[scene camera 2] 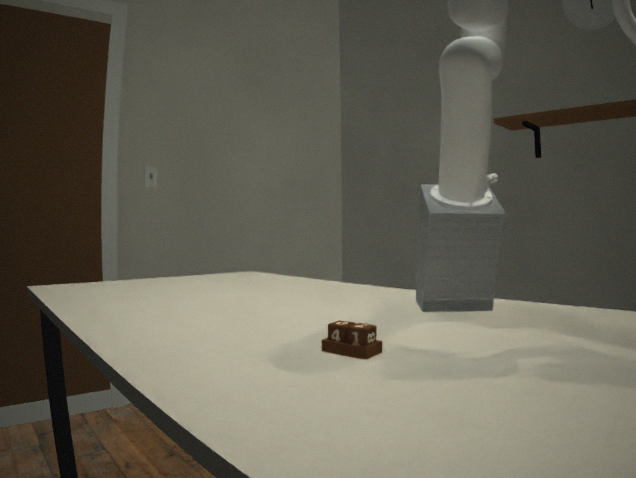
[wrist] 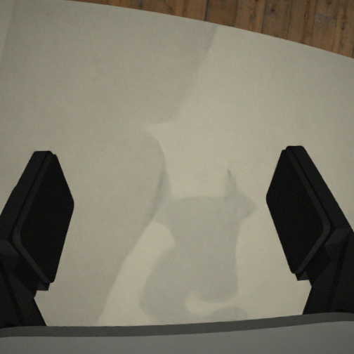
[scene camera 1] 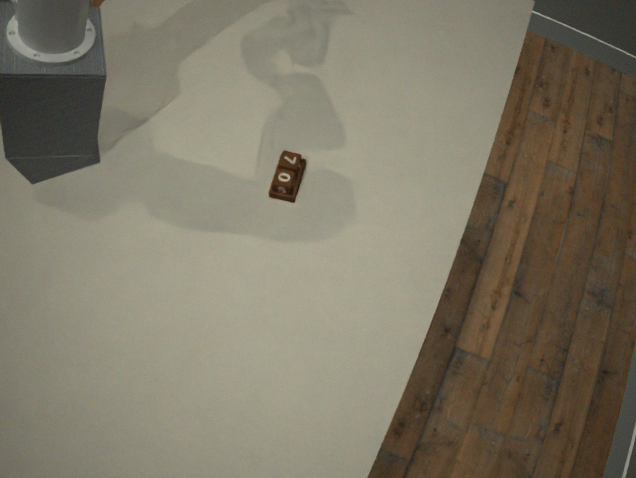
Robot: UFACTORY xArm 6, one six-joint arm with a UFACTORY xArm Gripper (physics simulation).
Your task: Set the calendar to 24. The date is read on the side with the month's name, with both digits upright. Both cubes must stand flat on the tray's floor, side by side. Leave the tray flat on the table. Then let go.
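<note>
A small brown tray (scene camera 1: 282,197) (scene camera 2: 341,348) lies flat on the table with two brown cubes side by side in it. One cube (scene camera 1: 278,180) (scene camera 2: 343,335) has 0 on top and an upright 4 facing scene camera 2. The other cube (scene camera 1: 285,163) (scene camera 2: 362,336) has 7 on top, a 1 facing scene camera 2 and a sideways 8 on its end. No month's name is readable; the tray's side opposite scene camera 2 is hidden. My gripper (wrist: 170,174) is wide open and empty in the wrist view, above the table; the tray does not show there.
The grey base block (scene camera 1: 51,113) (scene camera 2: 459,256) of the arm stands on the pale table (scene camera 1: 231,334) (scene camera 2: 411,411) (wrist: 110,75). The curved table edge borders a wooden floor (scene camera 1: 514,256) (wrist: 320,25). Arm shadows fall around the tray.
</note>
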